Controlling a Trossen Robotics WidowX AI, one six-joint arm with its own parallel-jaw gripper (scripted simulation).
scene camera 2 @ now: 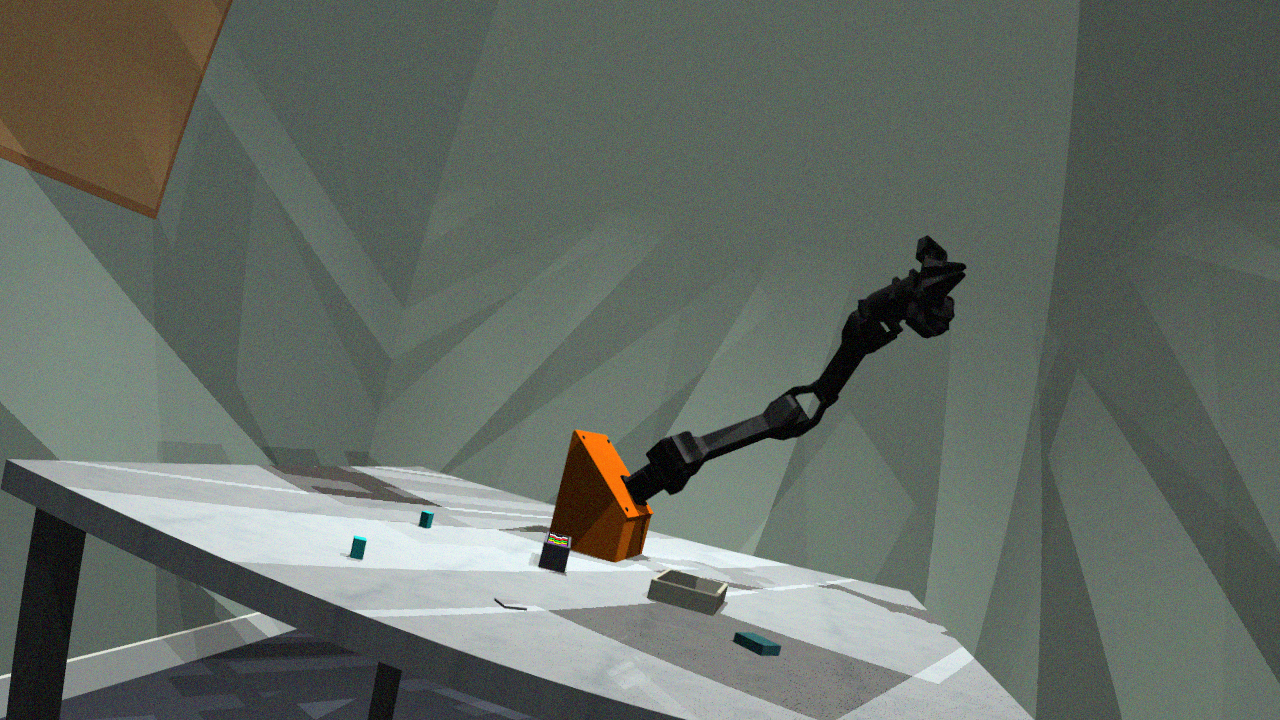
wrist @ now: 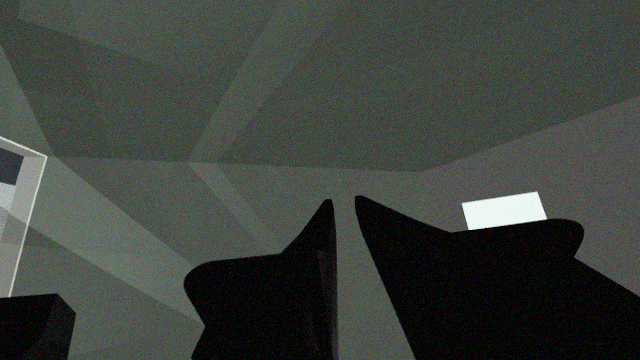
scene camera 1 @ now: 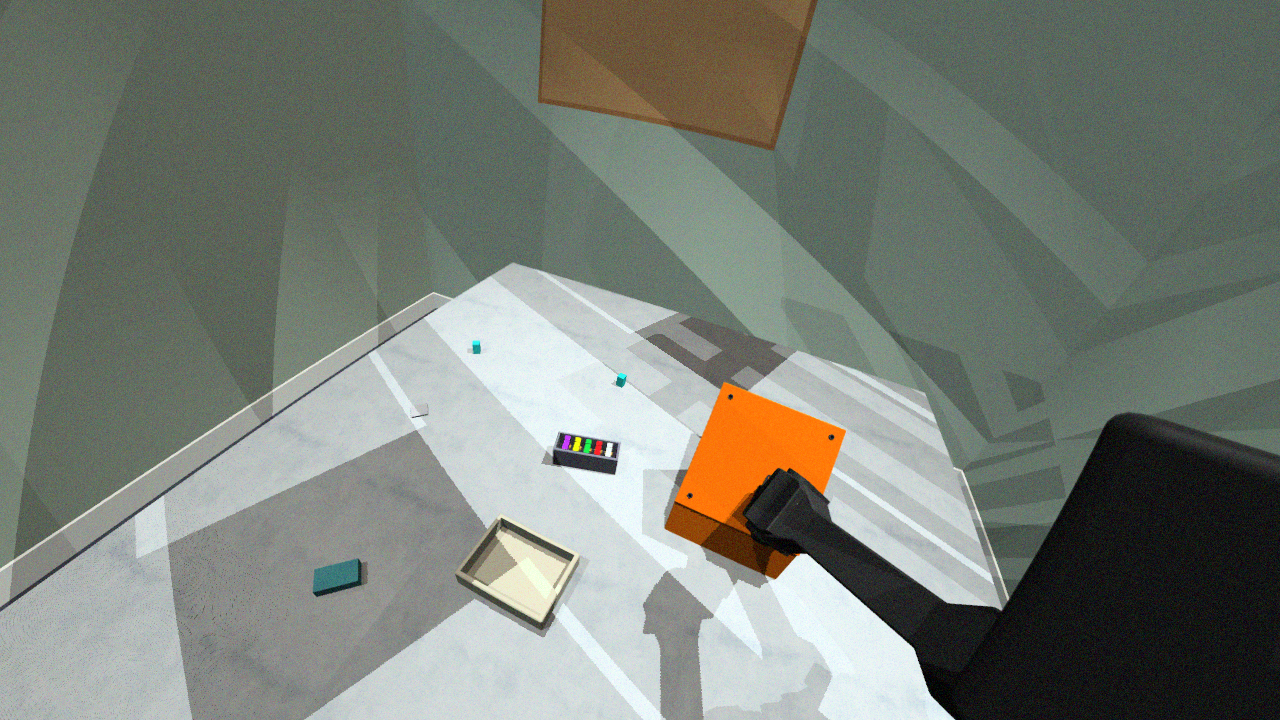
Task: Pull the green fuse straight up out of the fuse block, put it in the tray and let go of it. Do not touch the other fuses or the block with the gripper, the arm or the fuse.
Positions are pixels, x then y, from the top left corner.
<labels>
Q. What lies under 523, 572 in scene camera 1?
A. A beige tray.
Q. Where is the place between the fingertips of my gripper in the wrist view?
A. At 343, 204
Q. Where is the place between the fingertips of my gripper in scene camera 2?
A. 964, 269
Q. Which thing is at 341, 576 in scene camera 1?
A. A flat teal block.
</labels>
